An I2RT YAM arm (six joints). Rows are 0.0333 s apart.
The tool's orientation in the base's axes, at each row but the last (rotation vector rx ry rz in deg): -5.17 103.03 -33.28; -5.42 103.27 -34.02; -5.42 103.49 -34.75; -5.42 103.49 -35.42; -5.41 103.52 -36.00; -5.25 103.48 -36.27; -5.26 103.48 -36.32; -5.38 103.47 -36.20; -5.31 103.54 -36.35; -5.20 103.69 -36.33
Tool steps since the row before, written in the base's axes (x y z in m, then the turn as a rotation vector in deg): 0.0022 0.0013 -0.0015 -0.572 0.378 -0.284; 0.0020 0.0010 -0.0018 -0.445 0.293 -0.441; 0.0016 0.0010 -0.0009 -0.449 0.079 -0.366; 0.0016 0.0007 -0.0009 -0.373 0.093 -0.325; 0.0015 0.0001 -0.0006 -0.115 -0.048 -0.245; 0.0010 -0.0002 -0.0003 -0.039 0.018 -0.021; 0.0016 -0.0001 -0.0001 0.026 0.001 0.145; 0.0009 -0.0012 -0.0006 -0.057 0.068 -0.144; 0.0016 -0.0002 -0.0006 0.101 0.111 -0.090; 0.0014 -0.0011 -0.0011 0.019 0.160 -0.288
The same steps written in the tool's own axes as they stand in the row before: 0.0002 0.0023 0.0019 0.297 0.319 -0.601; 0.0006 0.0021 0.0018 0.424 0.344 -0.424; -0.0001 0.0016 0.0013 0.438 0.125 -0.367; 0.0000 0.0014 0.0014 0.372 0.137 -0.311; 0.0000 0.0007 0.0014 0.269 0.044 -0.040; 0.0000 0.0002 0.0010 0.025 0.015 -0.038; -0.0004 0.0004 0.0015 -0.135 -0.060 -0.005; 0.0007 -0.0005 0.0014 0.118 0.110 -0.049; 0.0001 0.0005 0.0016 0.003 0.161 0.068; 0.0009 -0.0001 0.0019 0.183 0.274 0.014
